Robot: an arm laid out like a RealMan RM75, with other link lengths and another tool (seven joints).
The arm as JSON. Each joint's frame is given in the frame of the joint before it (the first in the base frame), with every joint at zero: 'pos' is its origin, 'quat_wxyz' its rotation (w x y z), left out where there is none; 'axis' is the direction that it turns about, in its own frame. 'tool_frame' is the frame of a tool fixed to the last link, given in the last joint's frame.
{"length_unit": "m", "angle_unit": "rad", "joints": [
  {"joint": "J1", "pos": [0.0, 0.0, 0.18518], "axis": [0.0, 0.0, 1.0]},
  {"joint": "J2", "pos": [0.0, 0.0, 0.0], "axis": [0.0, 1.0, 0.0]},
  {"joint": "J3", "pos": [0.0, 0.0, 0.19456], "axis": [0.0, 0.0, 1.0]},
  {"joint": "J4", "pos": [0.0, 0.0, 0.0], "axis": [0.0, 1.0, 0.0]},
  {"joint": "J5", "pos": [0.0, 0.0, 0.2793], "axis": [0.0, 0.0, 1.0]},
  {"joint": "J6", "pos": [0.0, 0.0, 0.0], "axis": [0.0, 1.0, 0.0]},
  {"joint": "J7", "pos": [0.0, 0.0, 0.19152], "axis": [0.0, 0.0, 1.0]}
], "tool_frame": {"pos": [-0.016, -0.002, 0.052], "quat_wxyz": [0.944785, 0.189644, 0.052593, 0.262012]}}
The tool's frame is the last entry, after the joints.
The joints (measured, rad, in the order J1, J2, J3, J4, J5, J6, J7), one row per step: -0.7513 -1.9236 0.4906 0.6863 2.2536 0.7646 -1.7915; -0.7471 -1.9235 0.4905 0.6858 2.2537 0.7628 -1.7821; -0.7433 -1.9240 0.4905 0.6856 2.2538 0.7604 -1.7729; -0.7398 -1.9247 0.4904 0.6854 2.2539 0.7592 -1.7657; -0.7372 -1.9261 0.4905 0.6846 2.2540 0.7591 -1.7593; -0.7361 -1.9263 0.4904 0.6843 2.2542 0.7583 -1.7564; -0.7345 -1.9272 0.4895 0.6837 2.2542 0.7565 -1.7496; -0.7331 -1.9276 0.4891 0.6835 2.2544 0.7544 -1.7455; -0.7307 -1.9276 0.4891 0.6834 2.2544 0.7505 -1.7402; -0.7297 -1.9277 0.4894 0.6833 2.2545 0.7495 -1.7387; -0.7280 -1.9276 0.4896 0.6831 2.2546 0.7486 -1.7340; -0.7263 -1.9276 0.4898 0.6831 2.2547 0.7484 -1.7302
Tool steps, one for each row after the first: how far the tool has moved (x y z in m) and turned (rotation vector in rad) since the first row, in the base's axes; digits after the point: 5 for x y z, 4 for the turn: -0.00282 -0.00123 0.00034 -0.0004 0.0088 0.0012; -0.00537 -0.00232 0.00053 -0.0005 0.0174 0.0021; -0.00758 -0.00343 0.00035 -0.0015 0.0236 0.0032; -0.00915 -0.00444 -0.00078 -0.0042 0.0280 0.0034; -0.00997 -0.00480 -0.00083 -0.0045 0.0307 0.0038; -0.01131 -0.00534 -0.00103 -0.0046 0.0358 0.0038; -0.01248 -0.00572 -0.00083 -0.0039 0.0397 0.0046; -0.01437 -0.00624 -0.00003 -0.0017 0.0458 0.0063; -0.01506 -0.00652 0.00003 -0.0016 0.0476 0.0071; -0.01620 -0.00702 0.00020 -0.0020 0.0523 0.0072; -0.01720 -0.00756 0.00025 -0.0028 0.0560 0.0073
